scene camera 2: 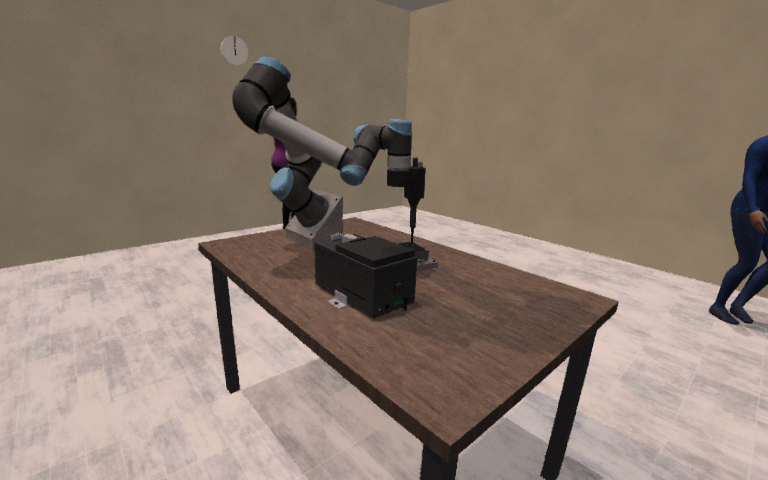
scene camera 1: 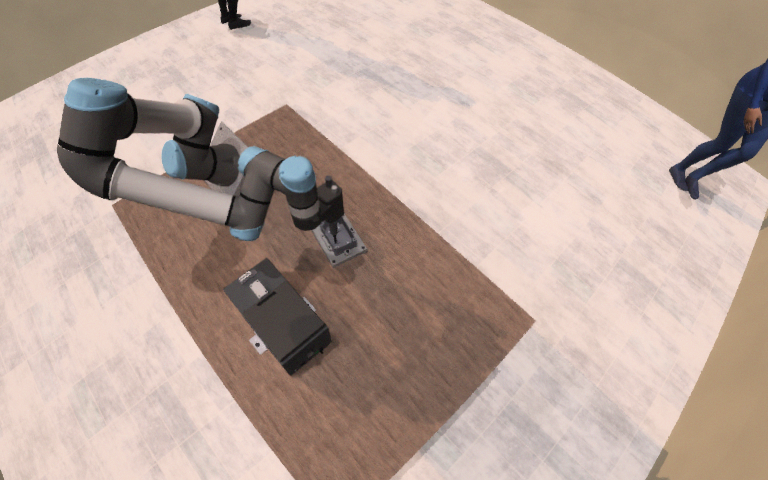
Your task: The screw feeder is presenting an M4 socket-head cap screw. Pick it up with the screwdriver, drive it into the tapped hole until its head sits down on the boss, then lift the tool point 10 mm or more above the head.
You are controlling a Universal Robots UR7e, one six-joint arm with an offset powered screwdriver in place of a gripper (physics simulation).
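Observation:
My screwdriver (scene camera 1: 334,238) (scene camera 2: 412,241) points straight down with its tip over the dark block of the fixture. The tip is at or close above the block; the exact gap is too small to tell. The block stands on a grey base plate (scene camera 1: 355,250) (scene camera 2: 428,264) with holes at its corners. In the second view the feeder partly hides this fixture. The black screw feeder (scene camera 1: 286,316) (scene camera 2: 362,280) stands apart from the tool, with a small light plate on its top. The screw, the tapped hole and whether the bit holds a screw cannot be made out.
The brown wooden table (scene camera 1: 396,339) (scene camera 2: 481,305) carries the feeder, the fixture and the arm's grey base mount. A silver foot bracket (scene camera 1: 258,344) (scene camera 2: 338,300) sticks out from the feeder's side. A person in blue (scene camera 1: 736,124) (scene camera 2: 753,226) stands off the table at the right.

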